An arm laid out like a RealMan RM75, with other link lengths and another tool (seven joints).
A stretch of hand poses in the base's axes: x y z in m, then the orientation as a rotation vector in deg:
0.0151 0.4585 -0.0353 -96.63 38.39 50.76
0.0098 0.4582 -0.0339 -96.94 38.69 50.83
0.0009 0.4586 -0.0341 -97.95 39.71 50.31
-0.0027 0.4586 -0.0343 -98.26 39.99 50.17
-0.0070 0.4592 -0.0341 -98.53 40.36 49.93
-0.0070 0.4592 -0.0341 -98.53 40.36 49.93
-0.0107 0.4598 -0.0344 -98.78 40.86 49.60
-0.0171 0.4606 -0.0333 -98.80 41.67 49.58
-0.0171 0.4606 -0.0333 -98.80 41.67 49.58
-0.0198 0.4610 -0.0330 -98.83 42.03 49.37
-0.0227 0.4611 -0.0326 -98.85 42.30 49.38
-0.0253 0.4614 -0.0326 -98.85 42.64 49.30
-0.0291 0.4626 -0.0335 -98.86 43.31 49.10
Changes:
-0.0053 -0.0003 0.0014 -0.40 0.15 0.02
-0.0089 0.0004 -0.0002 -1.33 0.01 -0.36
-0.0036 0.0000 -0.0002 -0.39 0.00 -0.08
-0.0043 0.0006 0.0002 -0.41 -0.02 -0.20
0.0000 0.0000 0.0000 0.00 0.00 0.00
-0.0037 0.0006 -0.0003 -0.46 -0.01 -0.32
-0.0064 0.0008 0.0011 -0.40 0.39 -0.42
0.0000 0.0000 0.0000 0.00 0.00 0.00
-0.0027 0.0004 0.0003 -0.20 0.03 -0.28
-0.0029 0.0001 0.0004 -0.14 0.14 -0.12
-0.0026 0.0003 0.0000 -0.16 0.12 -0.22
-0.0038 0.0012 -0.0009 -0.34 0.20 -0.44

